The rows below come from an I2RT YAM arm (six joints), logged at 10 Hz.
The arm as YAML. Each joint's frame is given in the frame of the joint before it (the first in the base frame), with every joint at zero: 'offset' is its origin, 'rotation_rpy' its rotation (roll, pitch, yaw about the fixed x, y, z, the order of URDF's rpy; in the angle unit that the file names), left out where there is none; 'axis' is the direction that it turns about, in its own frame. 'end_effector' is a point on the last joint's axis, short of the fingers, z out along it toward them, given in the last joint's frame.
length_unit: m
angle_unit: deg
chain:
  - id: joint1
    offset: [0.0, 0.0, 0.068]
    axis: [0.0, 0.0, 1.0]
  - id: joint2
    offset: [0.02, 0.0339, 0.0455]
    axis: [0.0, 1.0, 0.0]
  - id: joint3
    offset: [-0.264, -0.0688, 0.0]
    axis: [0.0, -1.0, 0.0]
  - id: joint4
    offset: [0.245, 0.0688, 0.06]
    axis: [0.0, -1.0, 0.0]
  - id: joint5
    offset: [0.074, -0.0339, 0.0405]
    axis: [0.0, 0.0, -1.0]
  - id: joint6
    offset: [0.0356, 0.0, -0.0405]
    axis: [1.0, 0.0, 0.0]
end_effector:
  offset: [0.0, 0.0, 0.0]
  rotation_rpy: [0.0, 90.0, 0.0]
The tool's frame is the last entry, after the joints.
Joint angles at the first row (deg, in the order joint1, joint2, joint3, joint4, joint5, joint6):
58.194 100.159 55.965 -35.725 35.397 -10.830
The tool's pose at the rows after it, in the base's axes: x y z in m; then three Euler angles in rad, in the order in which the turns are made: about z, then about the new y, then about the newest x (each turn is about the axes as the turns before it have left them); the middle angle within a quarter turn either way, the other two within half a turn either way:
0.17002 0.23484 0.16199 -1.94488 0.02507 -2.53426
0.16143 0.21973 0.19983 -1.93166 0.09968 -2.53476
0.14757 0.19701 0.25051 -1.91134 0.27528 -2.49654
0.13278 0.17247 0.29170 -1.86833 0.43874 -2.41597
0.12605 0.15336 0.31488 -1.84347 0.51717 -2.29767
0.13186 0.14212 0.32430 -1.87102 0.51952 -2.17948
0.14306 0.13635 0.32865 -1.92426 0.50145 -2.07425
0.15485 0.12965 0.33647 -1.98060 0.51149 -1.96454
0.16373 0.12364 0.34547 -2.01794 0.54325 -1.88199
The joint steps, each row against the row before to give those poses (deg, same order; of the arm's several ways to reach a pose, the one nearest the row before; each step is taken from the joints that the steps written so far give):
-0.174 -4.174 -0.022 -5.596 -1.530 -1.901
-0.263 -8.700 -0.022 -3.934 -1.027 -1.007
-0.131 -12.304 0.045 -1.530 -0.306 -0.982
0.000 -10.644 0.217 0.373 1.246 -2.012
-0.720 -6.142 0.089 1.287 4.109 -2.578
-2.493 -1.683 0.000 2.143 5.661 -2.885
-2.929 0.480 -0.001 3.169 5.836 -2.777
-3.257 0.217 -0.002 5.203 5.486 -3.431
-2.689 -0.109 0.001 5.618 3.321 -3.236

